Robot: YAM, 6 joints.
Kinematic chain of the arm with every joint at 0, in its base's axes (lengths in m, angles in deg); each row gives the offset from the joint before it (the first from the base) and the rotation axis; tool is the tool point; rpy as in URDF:
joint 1: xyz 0 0 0.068 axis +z
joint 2: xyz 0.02 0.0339 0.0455 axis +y
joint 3: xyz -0.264 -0.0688 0 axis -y
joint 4: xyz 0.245 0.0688 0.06 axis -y
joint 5: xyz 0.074 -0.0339 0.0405 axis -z
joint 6: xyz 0.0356 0 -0.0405 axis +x
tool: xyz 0 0 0 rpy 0 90 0
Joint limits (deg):
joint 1: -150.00..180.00
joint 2: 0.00..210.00
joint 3: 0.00..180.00
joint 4: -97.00..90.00
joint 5: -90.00..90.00
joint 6: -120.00..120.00
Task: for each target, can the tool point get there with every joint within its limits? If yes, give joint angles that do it. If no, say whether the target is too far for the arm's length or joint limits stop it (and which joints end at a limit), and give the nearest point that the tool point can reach.
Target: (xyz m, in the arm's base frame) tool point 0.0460 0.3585 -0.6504
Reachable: no: too far | nearest point 0.0397 0.3097 -0.3747 | short by 0.280 m
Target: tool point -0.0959 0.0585 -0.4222
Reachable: no: joint limits stop it (at a limit: joint 2) | nearest point -0.1134 0.0692 -0.3613 | short by 0.064 m
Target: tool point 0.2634 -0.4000 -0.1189
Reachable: yes | joints -59.07 185.73 146.64 -69.05 -34.82 54.03
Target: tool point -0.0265 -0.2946 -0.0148
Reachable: yes | joints -97.28 134.54 61.81 -38.80 -18.00 -60.55
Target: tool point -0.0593 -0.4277 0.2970
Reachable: yes | joints -98.48 109.68 69.06 67.15 -7.06 98.58
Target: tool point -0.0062 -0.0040 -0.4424
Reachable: no: joint limits stop it (at a limit: joint 2) | nearest point -0.0585 -0.0378 -0.3330 | short by 0.126 m
